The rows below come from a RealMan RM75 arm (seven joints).
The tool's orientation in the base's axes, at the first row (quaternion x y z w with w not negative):
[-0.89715 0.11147 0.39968 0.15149]
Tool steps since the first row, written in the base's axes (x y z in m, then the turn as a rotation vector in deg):
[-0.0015 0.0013 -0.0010 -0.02 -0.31 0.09]
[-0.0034 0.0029 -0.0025 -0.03 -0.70 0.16]
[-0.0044 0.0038 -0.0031 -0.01 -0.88 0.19]
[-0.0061 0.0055 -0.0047 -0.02 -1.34 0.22]
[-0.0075 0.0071 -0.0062 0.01 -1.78 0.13]
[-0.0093 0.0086 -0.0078 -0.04 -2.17 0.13]
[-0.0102 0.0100 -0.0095 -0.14 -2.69 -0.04]
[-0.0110 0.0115 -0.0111 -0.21 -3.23 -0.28]
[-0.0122 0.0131 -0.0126 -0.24 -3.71 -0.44]
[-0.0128 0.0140 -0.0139 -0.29 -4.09 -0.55]
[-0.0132 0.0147 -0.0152 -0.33 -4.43 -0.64]
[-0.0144 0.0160 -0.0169 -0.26 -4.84 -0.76]
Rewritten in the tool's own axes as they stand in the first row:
[-0.0003 -0.0005 0.0021 -0.06 0.28 -0.16]
[-0.0006 -0.0011 0.0050 -0.08 0.63 -0.33]
[-0.0009 -0.0016 0.0063 -0.08 0.79 -0.43]
[-0.0009 -0.0023 0.0091 -0.07 1.21 -0.61]
[-0.0008 -0.0031 0.0116 0.05 1.63 -0.73]
[-0.0009 -0.0036 0.0144 0.05 2.01 -0.84]
[-0.0003 -0.0043 0.0166 0.15 2.55 -0.85]
[0.0002 -0.0051 0.0187 0.33 3.12 -0.84]
[0.0004 -0.0060 0.0211 0.47 3.60 -0.90]
[0.0009 -0.0064 0.0226 0.55 3.99 -0.93]
[0.0016 -0.0066 0.0240 0.61 4.34 -0.97]
[0.0020 -0.0072 0.0263 0.78 4.72 -1.09]

